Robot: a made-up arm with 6 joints. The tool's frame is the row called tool.
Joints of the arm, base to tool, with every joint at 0 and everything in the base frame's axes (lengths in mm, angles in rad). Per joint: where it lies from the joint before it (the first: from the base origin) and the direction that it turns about. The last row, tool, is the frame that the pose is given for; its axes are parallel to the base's.
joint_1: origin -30 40 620 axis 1 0 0
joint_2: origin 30 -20 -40 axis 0.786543 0.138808 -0.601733
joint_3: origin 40 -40 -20 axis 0.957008 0.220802 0.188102
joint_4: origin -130 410 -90 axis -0.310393 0.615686 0.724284
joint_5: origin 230 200 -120 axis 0 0 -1
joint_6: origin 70 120 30 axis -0.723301 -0.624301 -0.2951
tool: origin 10 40 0
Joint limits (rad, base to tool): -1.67..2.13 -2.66..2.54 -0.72..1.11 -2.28..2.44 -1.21..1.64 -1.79..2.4
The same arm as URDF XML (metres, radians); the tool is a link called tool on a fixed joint. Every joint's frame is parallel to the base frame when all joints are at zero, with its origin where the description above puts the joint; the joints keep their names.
<robot name="arm">
  <joint name="joint_1" type="revolute">
    <parent link="base"/>
    <child link="link1"/>
    <origin xyz="-0.03 0.04 0.62" rpy="0 0 0"/>
    <axis xyz="1 0 0"/>
    <limit lower="-1.67" upper="2.13"/>
  </joint>
  <joint name="joint_2" type="revolute">
    <parent link="link1"/>
    <child link="link2"/>
    <origin xyz="0.03 -0.02 -0.04" rpy="0 0 0"/>
    <axis xyz="0.786543 0.138808 -0.601733"/>
    <limit lower="-2.66" upper="2.54"/>
  </joint>
  <joint name="joint_3" type="revolute">
    <parent link="link2"/>
    <child link="link3"/>
    <origin xyz="0.04 -0.04 -0.02" rpy="0 0 0"/>
    <axis xyz="0.957008 0.220802 0.188102"/>
    <limit lower="-0.72" upper="1.11"/>
  </joint>
  <joint name="joint_4" type="revolute">
    <parent link="link3"/>
    <child link="link4"/>
    <origin xyz="-0.13 0.41 -0.09" rpy="0 0 0"/>
    <axis xyz="-0.310393 0.615686 0.724284"/>
    <limit lower="-2.28" upper="2.44"/>
  </joint>
  <joint name="joint_5" type="revolute">
    <parent link="link4"/>
    <child link="link5"/>
    <origin xyz="0.23 0.2 -0.12" rpy="0 0 0"/>
    <axis xyz="0 0 -1"/>
    <limit lower="-1.21" upper="1.64"/>
  </joint>
  <joint name="joint_6" type="revolute">
    <parent link="link5"/>
    <child link="link6"/>
    <origin xyz="0.07 0.12 0.03" rpy="0 0 0"/>
    <axis xyz="-0.723301 -0.624301 -0.2951"/>
    <limit lower="-1.79" upper="2.4"/>
  </joint>
  <joint name="tool_fixed" type="fixed">
    <parent link="link6"/>
    <child link="tool"/>
    <origin xyz="0.01 0.04 0" rpy="0 0 0"/>
  </joint>
  <link name="base"/>
  <link name="link1"/>
  <link name="link2"/>
  <link name="link3"/>
  <link name="link4"/>
  <link name="link5"/>
  <link name="link6"/>
  <link name="tool"/>
</robot>

